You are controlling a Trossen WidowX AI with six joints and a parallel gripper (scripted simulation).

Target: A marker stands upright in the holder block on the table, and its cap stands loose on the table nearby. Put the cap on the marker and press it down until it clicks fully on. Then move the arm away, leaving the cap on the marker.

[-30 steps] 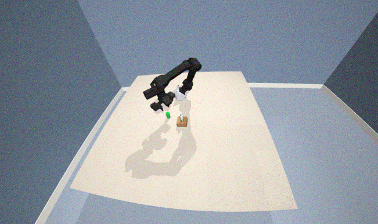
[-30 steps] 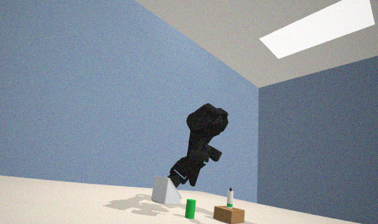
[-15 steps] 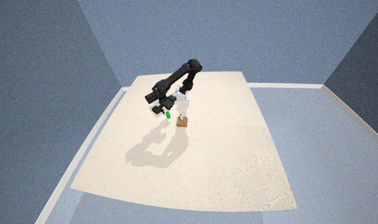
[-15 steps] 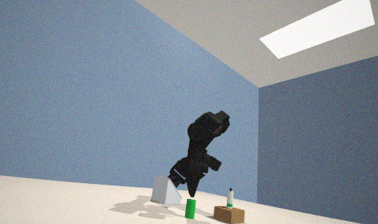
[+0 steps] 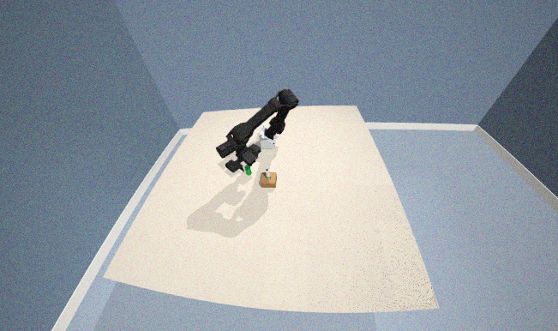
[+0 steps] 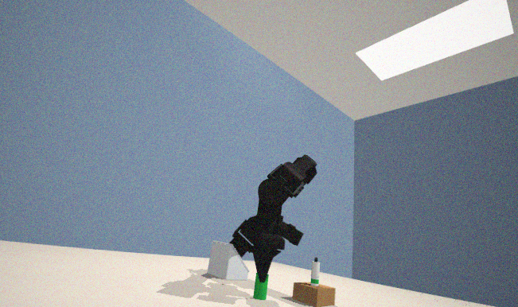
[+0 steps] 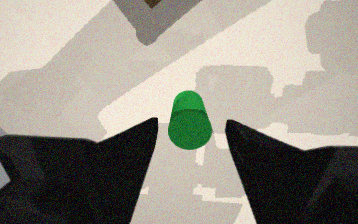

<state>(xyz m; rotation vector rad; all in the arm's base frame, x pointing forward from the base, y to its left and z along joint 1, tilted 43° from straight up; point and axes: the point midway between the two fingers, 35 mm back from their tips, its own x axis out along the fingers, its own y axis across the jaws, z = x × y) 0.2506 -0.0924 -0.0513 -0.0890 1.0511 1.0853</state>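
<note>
Right now my gripper tip is 1 cm above the green cap. The rest, counted from my gripper tip: brown holder block: 6 cm ahead, 12 cm to the left, 2 cm below.
</note>
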